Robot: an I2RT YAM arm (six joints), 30 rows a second.
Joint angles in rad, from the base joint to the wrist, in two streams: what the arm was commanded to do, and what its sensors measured. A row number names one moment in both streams.
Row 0, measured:
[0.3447, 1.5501, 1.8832, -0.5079, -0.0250, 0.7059]
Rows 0 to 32, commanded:
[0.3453, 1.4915, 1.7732, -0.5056, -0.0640, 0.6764]
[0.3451, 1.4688, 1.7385, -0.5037, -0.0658, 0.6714]
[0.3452, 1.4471, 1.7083, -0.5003, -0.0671, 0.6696]
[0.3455, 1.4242, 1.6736, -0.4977, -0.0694, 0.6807]
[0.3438, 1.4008, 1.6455, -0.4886, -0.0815, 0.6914]
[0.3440, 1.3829, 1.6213, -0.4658, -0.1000, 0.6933]
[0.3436, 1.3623, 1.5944, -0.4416, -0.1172, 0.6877]
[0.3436, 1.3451, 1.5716, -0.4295, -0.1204, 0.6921]
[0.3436, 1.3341, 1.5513, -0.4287, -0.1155, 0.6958]
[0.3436, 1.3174, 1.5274, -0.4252, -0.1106, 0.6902]
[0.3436, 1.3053, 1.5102, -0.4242, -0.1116, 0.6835]
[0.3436, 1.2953, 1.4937, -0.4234, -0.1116, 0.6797]
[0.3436, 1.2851, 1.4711, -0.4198, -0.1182, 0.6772]
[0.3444, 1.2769, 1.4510, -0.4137, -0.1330, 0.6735]
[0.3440, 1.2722, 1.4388, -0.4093, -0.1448, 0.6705]
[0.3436, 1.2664, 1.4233, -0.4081, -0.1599, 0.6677]
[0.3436, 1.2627, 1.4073, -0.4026, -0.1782, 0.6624]
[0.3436, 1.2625, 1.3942, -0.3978, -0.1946, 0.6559]
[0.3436, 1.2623, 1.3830, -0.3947, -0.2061, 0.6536]
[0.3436, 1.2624, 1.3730, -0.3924, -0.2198, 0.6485]
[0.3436, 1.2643, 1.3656, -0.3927, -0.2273, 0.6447]
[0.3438, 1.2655, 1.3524, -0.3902, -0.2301, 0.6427]
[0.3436, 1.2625, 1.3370, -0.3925, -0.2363, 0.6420]
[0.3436, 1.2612, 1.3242, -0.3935, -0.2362, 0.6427]
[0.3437, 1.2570, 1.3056, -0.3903, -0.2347, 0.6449]
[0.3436, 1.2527, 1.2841, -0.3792, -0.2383, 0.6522]
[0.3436, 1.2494, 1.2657, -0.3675, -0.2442, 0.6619]
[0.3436, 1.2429, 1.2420, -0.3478, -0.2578, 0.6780]
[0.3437, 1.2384, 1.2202, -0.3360, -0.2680, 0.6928]
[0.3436, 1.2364, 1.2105, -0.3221, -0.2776, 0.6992]
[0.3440, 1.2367, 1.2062, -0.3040, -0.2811, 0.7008]
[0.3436, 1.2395, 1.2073, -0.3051, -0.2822, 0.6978]
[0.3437, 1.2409, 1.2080, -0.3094, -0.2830, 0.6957]
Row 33, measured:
[0.3447, 1.2667, 1.2072, -0.3695, -0.2535, 0.6846]
